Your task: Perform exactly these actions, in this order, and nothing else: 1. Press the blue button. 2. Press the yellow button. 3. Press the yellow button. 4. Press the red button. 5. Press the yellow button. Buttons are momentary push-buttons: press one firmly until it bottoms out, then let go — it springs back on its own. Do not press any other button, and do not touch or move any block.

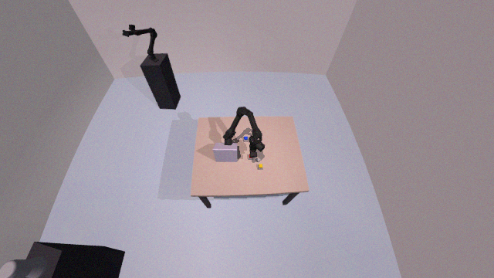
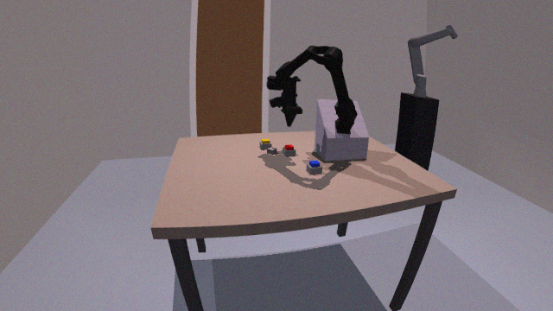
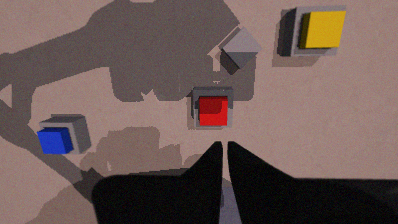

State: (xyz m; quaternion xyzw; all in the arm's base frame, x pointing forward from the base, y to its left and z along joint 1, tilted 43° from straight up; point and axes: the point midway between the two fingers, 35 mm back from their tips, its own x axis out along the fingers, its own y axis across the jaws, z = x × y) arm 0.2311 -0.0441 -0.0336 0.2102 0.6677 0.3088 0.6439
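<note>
My gripper tip is 90 mm above the red button. From my gripper tip the other things lie so: blue button: 210 mm to the left, 90 mm below, 70 mm behind; then yellow button: 90 mm to the right, 90 mm below, 90 mm ahead; then small grey block: 120 mm below, 70 mm ahead, 20 mm to the right.
</note>
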